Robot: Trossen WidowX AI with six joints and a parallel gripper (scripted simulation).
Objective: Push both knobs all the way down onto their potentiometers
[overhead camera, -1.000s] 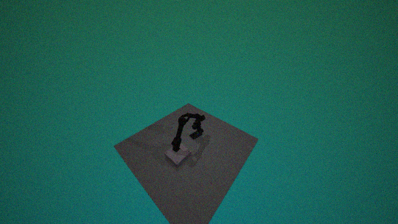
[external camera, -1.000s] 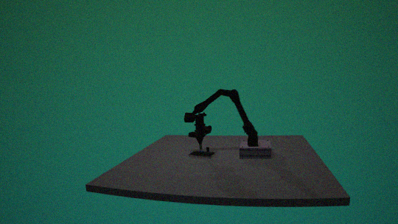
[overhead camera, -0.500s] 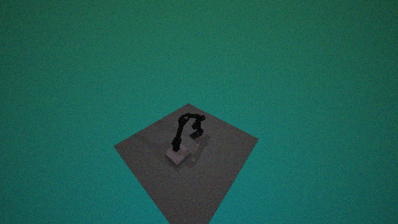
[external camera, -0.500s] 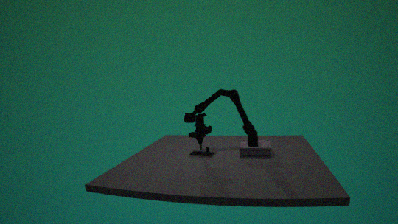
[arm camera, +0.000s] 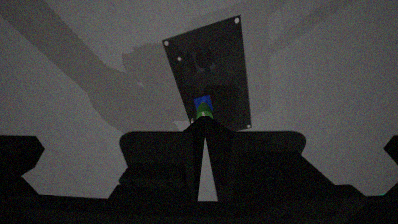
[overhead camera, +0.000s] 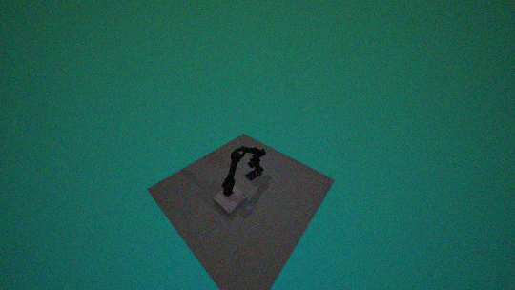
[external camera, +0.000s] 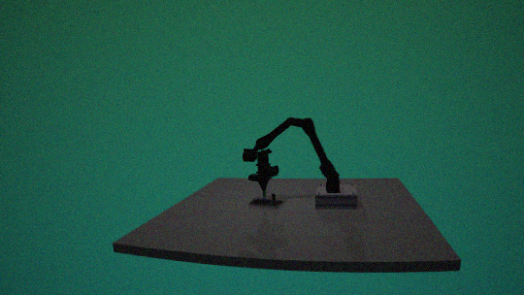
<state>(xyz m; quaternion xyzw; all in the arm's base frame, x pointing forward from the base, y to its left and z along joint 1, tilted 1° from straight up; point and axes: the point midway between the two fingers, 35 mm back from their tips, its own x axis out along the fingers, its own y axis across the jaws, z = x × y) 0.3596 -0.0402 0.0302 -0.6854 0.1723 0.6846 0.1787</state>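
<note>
The green knob is 10 mm below my gripper tip. Also, from my gripper tip: dark round knob: 50 mm behind, 30 mm to the left, 20 mm below.
</note>
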